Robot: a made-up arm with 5 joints. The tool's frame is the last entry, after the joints.
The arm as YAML. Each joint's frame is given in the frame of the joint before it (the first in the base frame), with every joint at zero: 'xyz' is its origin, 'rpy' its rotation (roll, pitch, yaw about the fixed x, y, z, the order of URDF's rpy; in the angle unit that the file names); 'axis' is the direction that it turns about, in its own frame. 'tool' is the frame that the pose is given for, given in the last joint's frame.
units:
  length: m
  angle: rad
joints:
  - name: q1
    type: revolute
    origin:
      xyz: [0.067, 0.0, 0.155]
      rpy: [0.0, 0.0, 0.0]
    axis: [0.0, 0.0, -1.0]
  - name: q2
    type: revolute
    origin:
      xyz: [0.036, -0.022, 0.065]
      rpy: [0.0, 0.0, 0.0]
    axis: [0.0, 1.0, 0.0]
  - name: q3
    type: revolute
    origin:
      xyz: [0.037, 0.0, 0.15]
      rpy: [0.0, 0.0, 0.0]
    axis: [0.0, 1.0, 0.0]
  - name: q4
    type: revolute
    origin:
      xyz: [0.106, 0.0, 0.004]
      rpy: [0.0, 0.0, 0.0]
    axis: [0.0, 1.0, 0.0]
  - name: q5
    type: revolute
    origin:
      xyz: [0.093, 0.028, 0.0]
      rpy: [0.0, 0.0, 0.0]
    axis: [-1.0, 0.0, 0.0]
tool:
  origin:
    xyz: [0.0, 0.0, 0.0]
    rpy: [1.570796, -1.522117, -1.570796]
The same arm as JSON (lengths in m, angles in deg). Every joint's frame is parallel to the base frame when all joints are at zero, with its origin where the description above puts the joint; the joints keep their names.
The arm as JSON. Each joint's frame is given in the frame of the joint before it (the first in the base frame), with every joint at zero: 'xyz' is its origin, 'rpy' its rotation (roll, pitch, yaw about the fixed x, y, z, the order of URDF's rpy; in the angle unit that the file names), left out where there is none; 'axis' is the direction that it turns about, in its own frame. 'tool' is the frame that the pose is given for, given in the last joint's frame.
{"units": {"length": "m", "angle": "deg"}, "joints": [
  {"name": "q1", "type": "revolute", "origin": {"xyz": [0.067, 0.0, 0.155]}, "axis": "-z"},
  {"name": "q2", "type": "revolute", "origin": {"xyz": [0.036, -0.022, 0.065]}, "axis": "+y"},
  {"name": "q3", "type": "revolute", "origin": {"xyz": [0.037, 0.0, 0.15]}, "axis": "+y"},
  {"name": "q4", "type": "revolute", "origin": {"xyz": [0.106, 0.0, 0.004]}, "axis": "+y"},
  {"name": "q5", "type": "revolute", "origin": {"xyz": [0.093, 0.028, 0.0]}, "axis": "-x"}
], "tool": {"origin": {"xyz": [0.0, 0.0, 0.0], "rpy": [90.0, -87.21, -90.0]}}}

